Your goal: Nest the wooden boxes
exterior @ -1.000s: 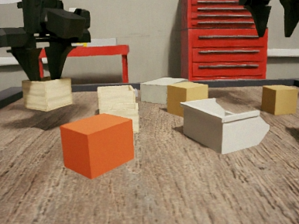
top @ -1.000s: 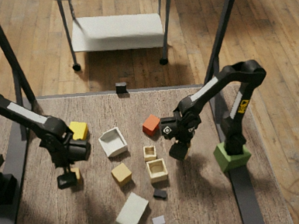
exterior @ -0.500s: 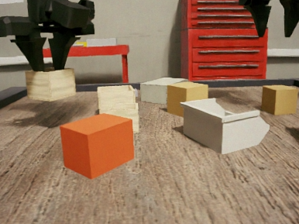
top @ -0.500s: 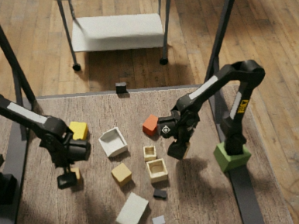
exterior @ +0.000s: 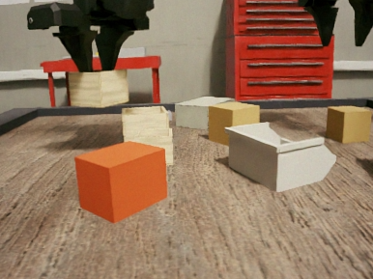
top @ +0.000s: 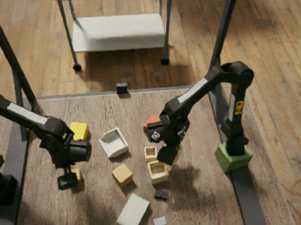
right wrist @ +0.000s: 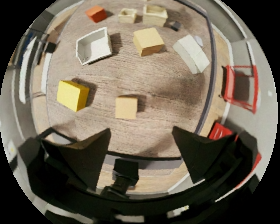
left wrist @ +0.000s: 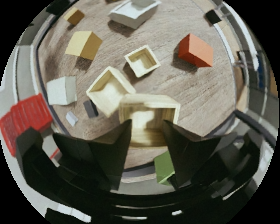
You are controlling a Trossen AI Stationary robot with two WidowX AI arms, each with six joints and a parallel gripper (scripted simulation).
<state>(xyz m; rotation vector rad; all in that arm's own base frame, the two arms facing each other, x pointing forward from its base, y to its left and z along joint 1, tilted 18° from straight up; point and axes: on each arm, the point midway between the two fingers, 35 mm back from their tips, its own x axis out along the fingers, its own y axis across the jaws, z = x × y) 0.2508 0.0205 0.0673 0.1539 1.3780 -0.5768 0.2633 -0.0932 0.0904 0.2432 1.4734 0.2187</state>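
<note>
Now: right hand 30 mm past the small tan cube and 160 mm above it. From my right hand the other things lie so: orange cube 220 mm behind, 350 mm to the left, 160 mm below; white slab 150 mm ahead, 210 mm to the left, 160 mm below; white tray 160 mm behind, 160 mm to the left, 160 mm below.
</note>
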